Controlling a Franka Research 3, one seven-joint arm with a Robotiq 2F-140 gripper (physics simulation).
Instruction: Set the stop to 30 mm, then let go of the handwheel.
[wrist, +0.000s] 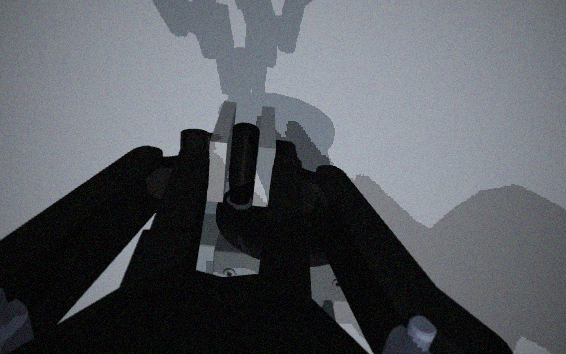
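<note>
My gripper (247, 127) is shut on the upright black handle of the handwheel, with a light finger pad on each side of it. The handle (245, 145) stands between the pads, its rounded top near their tips. Part of the handwheel's dark curved rim (239, 231) shows below the handle; the gripper's black fingers hide the rest. A grey block (242, 262) with a small round screw shows under the rim. The stop cannot be made out, and no 30 mm mark or scale can be read.
A pale grey surface (425, 100) lies behind the gripper. Shadows of the arm and the wheel fall across it at the top and middle, and a broad shadow lies at the lower right. A light piece (532, 346) shows at the bottom right edge.
</note>
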